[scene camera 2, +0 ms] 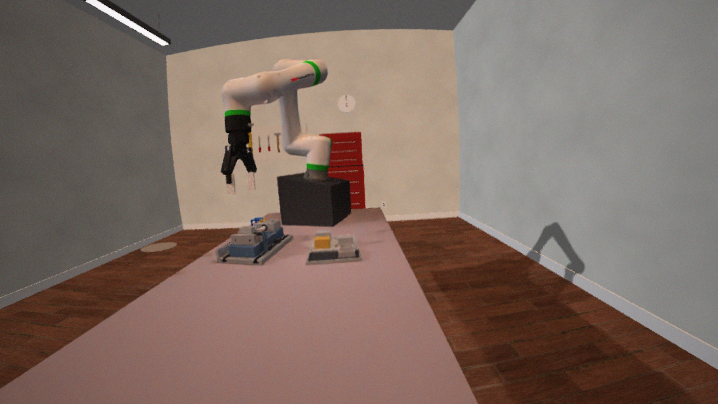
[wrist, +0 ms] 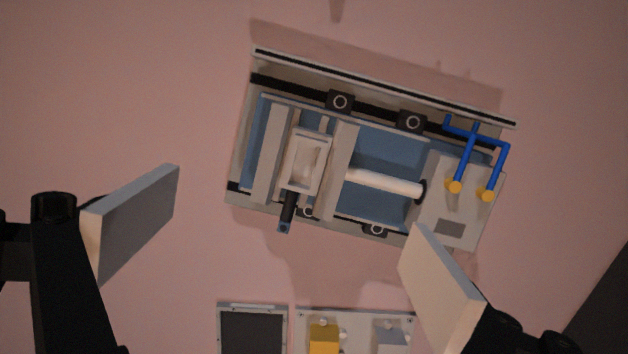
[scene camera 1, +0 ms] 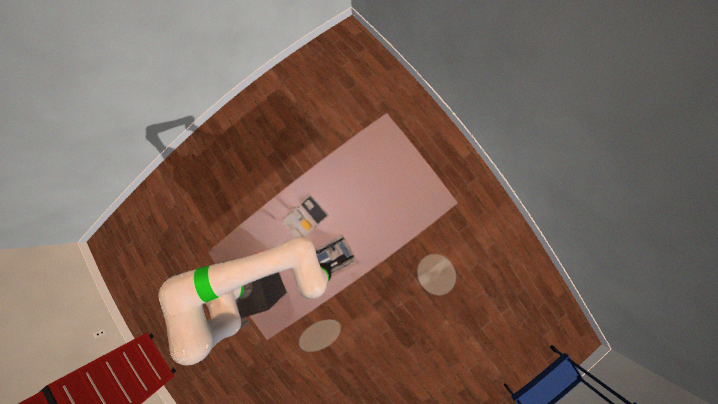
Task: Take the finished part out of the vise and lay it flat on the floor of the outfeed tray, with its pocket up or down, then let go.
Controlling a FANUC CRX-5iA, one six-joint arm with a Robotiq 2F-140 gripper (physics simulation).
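Seen in the pictures: gripper, fingertip midpoint: (scene camera 2: pixel 242 192) (wrist: pixel 293 219); arm's base, origin of the base link: (scene camera 2: pixel 316 179).
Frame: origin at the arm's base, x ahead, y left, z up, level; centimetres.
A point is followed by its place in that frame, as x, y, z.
Observation:
The finished part (wrist: pixel 304 162) {51.8, -27.1, -14.0} is a light grey block with its pocket facing up, standing between the two jaws of the blue and grey vise (wrist: pixel 385 147) (scene camera 2: pixel 249 248) {59.0, -25.0, -18.6} (scene camera 1: pixel 337 253). My gripper (wrist: pixel 293 219) {51.8, -27.1, 0.8} (scene camera 2: pixel 241 184) {51.8, -27.1, 0.8} is open and empty, pointing down high above the table. In the wrist view its fingers stand wide apart, with the part beyond the line between the tips. The outfeed tray (wrist: pixel 285 330) {55.5, -1.1, -22.9} (scene camera 1: pixel 317 214) {60.1, 1.0, -23.5} (scene camera 2: pixel 333 260) {65.6, 4.3, -23.1} has a dark floor and a pale rim; the wrist view cuts it off. A light block (scene camera 1: pixel 309 203) lies in it in scene camera 1.
A black rod (wrist: pixel 288 207) {53.5, -22.4, -14.5} with a blue end sits right beside the part. Blue hoses (wrist: pixel 467 157) {36.5, -27.6, -13.1} with yellow ends rise at the vise's other end. A pale plate (wrist: pixel 357 318) {45.3, -2.7, -23.3} beside the tray bears a yellow block (wrist: pixel 324 345) {50.0, -1.3, -19.7} (scene camera 2: pixel 322 242) {52.1, 1.1, -20.8} (scene camera 1: pixel 306 224) {50.9, 0.9, -19.7} and a grey block (wrist: pixel 391 337) {40.9, -1.3, -21.1}.

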